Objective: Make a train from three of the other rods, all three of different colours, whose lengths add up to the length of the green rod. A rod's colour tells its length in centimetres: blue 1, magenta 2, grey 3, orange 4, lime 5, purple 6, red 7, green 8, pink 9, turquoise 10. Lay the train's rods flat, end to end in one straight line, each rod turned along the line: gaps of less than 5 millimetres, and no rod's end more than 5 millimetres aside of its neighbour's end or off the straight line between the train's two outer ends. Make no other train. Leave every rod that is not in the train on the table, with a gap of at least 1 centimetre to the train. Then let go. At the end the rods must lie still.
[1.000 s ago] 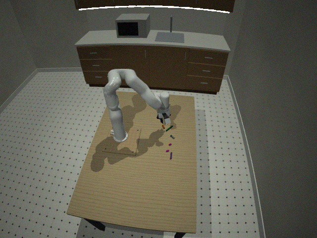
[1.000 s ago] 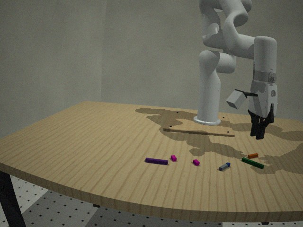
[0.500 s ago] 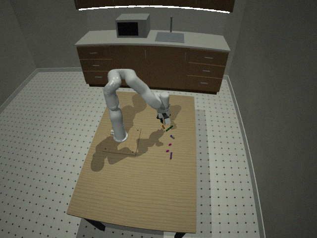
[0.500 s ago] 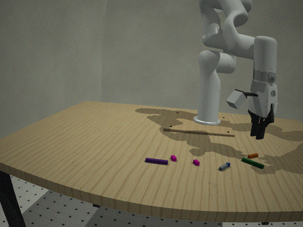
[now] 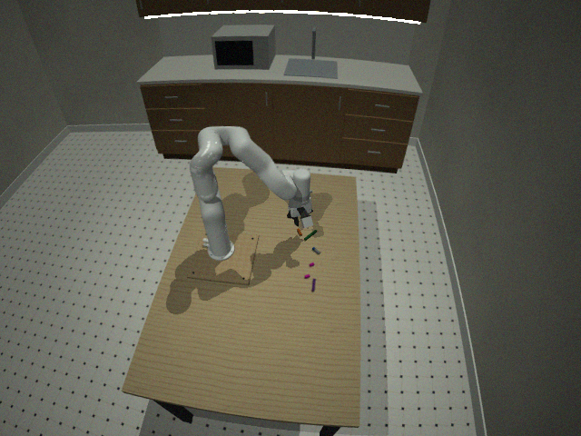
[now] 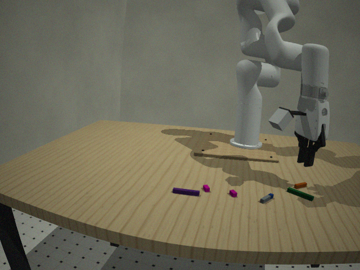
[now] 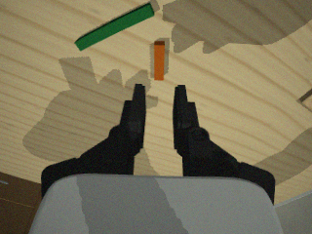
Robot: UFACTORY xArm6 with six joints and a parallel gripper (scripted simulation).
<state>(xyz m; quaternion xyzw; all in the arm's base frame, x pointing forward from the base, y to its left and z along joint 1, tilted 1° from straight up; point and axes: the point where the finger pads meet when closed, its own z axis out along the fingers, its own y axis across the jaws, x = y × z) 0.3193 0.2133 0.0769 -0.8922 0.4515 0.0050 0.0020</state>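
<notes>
Now: the orange rod 8 cm below my hand. Round my hand: grey rod (11 cm ahead, 9 cm to the right, 8 cm below); green rod (6 cm ahead, 8 cm below); blue rod (9 cm ahead, 8 cm to the right, 8 cm below).
</notes>
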